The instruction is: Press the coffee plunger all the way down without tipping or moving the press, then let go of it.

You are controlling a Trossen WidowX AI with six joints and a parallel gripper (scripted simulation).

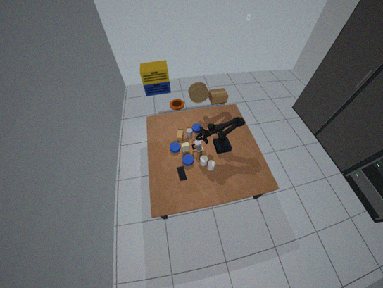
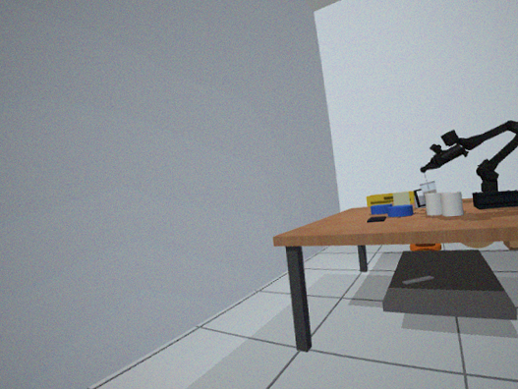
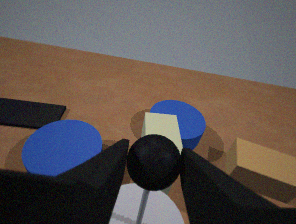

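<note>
Now: gripper tip 10 mm past the coffee press and 110 mm above it. Also, from my gripper tip: black flat slab 160 mm ahead, 290 mm to the left, 210 mm below; pale box 120 mm ahead, 160 mm below; tan block 190 mm ahead, 190 mm to the right, 190 mm below.
</note>
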